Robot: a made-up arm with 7 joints. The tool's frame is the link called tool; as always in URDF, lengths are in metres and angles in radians. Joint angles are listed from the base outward. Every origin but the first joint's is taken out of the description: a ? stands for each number. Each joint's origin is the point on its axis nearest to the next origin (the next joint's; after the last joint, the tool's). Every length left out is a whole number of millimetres.
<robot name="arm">
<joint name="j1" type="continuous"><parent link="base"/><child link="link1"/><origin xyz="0.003 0.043 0.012" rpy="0.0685 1.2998 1.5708"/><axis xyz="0 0 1"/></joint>
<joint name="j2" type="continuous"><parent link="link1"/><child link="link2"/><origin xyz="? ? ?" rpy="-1.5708 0 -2.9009"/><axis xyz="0 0 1"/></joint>
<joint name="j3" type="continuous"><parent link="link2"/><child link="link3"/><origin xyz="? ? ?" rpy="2.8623 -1.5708 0"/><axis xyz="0 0 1"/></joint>
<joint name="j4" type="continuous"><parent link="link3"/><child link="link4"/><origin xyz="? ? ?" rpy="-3.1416 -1.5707 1.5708"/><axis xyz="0 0 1"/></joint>
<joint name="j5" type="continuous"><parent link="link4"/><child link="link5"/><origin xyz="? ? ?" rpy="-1.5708 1.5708 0"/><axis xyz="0 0 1"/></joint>
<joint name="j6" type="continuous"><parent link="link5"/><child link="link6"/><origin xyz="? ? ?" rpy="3.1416 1.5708 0"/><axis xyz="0 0 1"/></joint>
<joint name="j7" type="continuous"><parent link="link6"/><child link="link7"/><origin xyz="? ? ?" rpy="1.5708 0 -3.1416"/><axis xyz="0 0 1"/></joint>
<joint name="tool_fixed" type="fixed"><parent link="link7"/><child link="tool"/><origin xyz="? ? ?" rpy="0 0 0"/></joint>
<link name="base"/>
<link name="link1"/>
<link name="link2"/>
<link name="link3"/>
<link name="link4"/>
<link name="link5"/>
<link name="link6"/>
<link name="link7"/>
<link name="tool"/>
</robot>
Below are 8 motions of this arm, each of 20 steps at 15 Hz.
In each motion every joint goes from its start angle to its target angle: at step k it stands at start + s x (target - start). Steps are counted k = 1, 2, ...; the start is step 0. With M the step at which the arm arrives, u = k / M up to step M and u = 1 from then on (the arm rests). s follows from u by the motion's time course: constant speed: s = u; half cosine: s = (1 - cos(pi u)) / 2; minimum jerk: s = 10 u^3 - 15 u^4 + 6 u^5.
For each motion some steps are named. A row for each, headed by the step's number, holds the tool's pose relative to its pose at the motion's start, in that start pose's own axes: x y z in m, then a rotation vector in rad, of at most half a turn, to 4 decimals.
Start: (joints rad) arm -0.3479 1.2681 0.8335 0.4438 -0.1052 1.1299 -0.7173
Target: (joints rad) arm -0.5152 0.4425 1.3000 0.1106 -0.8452 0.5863 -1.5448
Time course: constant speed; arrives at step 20
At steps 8, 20:
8: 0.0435 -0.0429 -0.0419 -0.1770 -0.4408 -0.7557
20: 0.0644 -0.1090 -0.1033 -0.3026 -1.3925 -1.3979

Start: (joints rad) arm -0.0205 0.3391 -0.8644 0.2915 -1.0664 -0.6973 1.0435
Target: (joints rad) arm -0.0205 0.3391 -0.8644 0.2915 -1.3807 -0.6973 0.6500
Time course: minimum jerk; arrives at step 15
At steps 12, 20:
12: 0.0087 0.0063 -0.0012 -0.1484 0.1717 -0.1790
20: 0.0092 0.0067 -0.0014 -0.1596 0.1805 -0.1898

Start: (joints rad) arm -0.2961 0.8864 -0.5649 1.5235 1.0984 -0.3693 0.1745
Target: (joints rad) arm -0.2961 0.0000 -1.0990 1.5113 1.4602 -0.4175 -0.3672
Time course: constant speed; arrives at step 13
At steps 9, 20:
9: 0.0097 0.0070 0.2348 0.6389 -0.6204 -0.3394
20: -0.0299 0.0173 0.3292 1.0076 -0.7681 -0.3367

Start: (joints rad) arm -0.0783 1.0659 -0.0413 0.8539 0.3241 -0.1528 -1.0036
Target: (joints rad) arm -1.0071 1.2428 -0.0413 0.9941 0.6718 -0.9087 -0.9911
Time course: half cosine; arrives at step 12
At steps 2, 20:
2: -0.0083 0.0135 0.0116 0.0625 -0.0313 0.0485
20: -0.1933 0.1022 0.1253 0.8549 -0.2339 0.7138

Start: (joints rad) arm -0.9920 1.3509 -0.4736 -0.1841 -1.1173 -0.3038 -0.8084
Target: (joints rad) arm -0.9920 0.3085 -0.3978 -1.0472 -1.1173 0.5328 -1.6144
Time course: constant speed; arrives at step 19
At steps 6, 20:
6: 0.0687 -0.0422 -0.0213 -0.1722 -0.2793 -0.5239
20: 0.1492 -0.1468 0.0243 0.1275 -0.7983 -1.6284

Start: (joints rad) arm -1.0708 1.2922 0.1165 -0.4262 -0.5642 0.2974 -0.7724
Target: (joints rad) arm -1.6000 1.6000 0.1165 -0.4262 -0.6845 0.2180 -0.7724
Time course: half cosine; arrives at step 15
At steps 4, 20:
4: -0.0053 0.0151 0.0191 0.0905 -0.0267 0.0292
20: -0.0543 0.0537 0.1237 0.5343 -0.1320 0.2080

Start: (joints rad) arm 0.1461 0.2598 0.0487 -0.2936 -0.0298 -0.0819 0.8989
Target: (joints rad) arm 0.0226 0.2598 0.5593 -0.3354 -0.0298 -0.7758 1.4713
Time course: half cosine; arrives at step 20
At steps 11, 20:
11: 0.0384 0.0268 0.0370 -0.3686 -0.3804 0.5751
20: 0.0494 0.0522 0.0616 -0.6913 -0.6416 0.9372

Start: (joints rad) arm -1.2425 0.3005 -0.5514 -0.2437 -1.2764 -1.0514 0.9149
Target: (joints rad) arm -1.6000 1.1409 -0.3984 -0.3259 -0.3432 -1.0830 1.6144
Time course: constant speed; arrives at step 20
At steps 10, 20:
10: 0.0112 -0.0767 0.0480 0.2078 -0.4050 -0.4656
20: -0.0082 -0.1422 0.0816 0.2208 -0.8366 -0.9752

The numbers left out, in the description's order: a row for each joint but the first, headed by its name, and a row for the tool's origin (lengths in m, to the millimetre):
j2: 0.016 0.004 0
j3: -0.211 0.051 0
j4: 0.013 0.001 0
j5: -0.007 0.116 0
j6: 0 0 0
j7: -0.057 0 0
tool: 0 0 0

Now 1 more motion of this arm.
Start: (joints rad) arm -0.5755 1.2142 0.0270 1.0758 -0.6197 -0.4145 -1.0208
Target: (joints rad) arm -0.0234 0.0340 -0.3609 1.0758 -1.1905 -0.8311 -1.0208
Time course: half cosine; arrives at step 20
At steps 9, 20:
9: 0.0381 -0.1666 -0.1169 -0.4663 -0.1075 -0.1936
20: -0.0022 -0.4350 -0.1271 -1.1784 -0.1906 -0.1023

